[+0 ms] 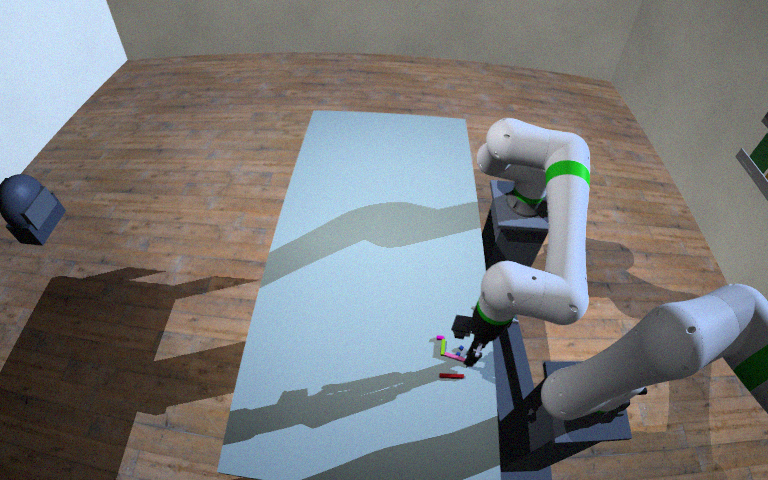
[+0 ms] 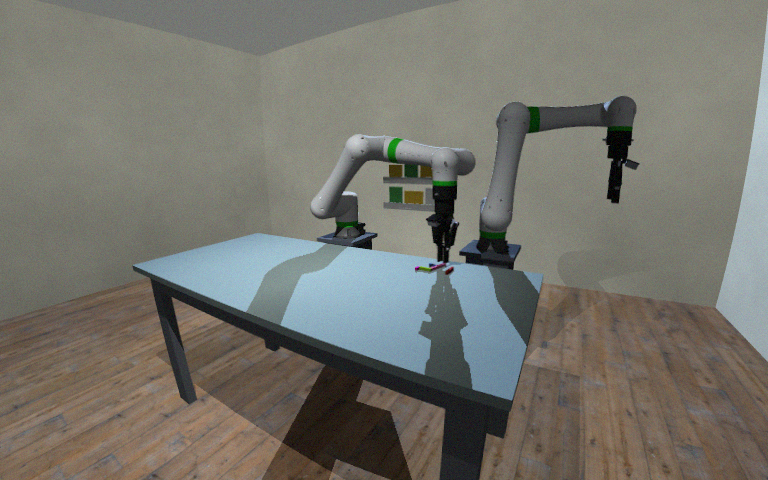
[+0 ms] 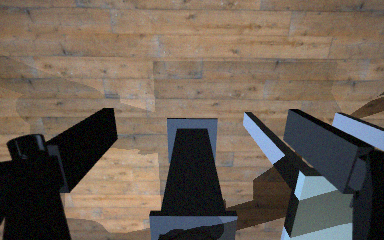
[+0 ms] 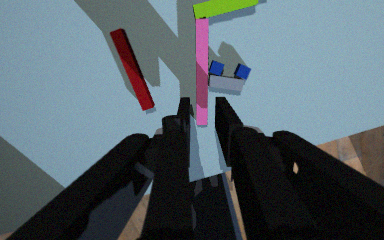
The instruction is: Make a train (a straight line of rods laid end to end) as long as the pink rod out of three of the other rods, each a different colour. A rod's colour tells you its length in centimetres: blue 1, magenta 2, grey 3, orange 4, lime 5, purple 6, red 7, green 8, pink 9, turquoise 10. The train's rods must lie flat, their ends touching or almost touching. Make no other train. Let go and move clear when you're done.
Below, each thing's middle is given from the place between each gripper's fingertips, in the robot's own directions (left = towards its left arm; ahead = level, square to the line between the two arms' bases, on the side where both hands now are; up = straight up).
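Labels:
My right hand (image 2: pixel 442 261) is 30 mm short of the pink rod (image 4: pixel 201 24), 10 mm to the left of it and 50 mm above it. The red rod (image 4: pixel 119 36) is 60 mm ahead of my right hand, 40 mm to the left of it and 50 mm below it. Going by its middle, the red rod is nearer to my right hand than to my left hand.
As for my left hand (image 2: pixel 612 201), it is 350 mm short of the red rod, 620 mm to the left of it and 270 mm above it. The pink rod is 320 mm ahead of my left hand, 670 mm to the right of it and 270 mm below it.

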